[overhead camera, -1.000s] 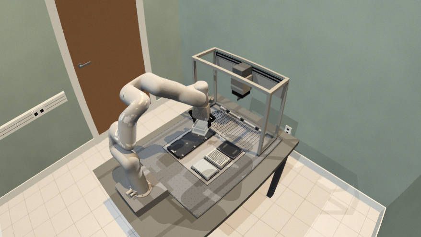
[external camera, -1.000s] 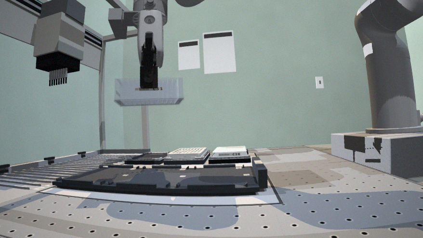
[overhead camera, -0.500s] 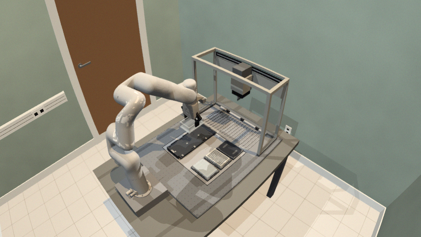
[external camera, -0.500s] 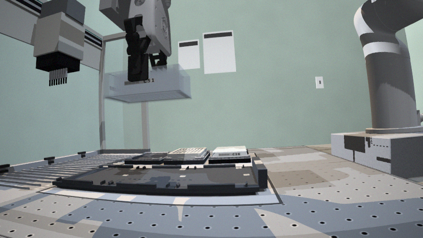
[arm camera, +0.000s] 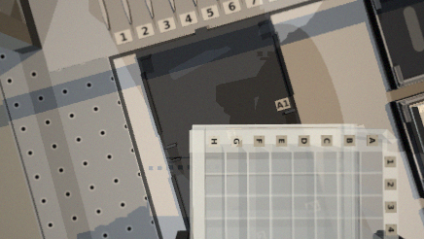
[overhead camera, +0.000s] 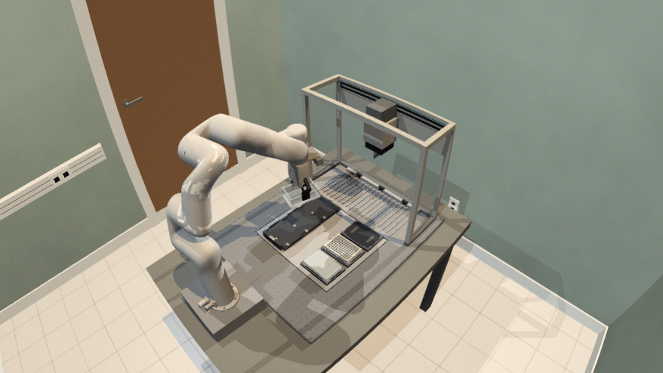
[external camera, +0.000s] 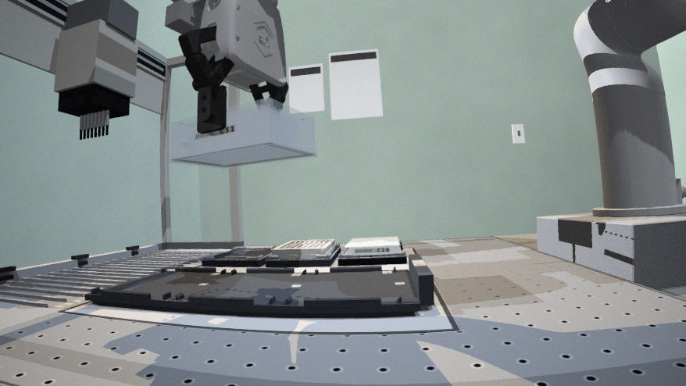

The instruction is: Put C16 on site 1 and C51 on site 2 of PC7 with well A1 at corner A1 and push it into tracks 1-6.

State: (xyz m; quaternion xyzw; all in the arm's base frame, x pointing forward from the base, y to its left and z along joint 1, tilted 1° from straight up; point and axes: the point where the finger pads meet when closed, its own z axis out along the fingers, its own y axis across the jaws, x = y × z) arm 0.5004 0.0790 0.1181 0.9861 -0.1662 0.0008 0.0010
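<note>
Now: the carrier PC7 10 mm behind my hand and 150 mm below it. The rest, counted from my hand: 384-well plate C16: 130 mm behind, 220 mm to the right, 150 mm below; nest S3: 90 mm ahead, 240 mm to the right, 160 mm below; nest S1: 130 mm behind, 220 mm to the right, 160 mm below.
</note>
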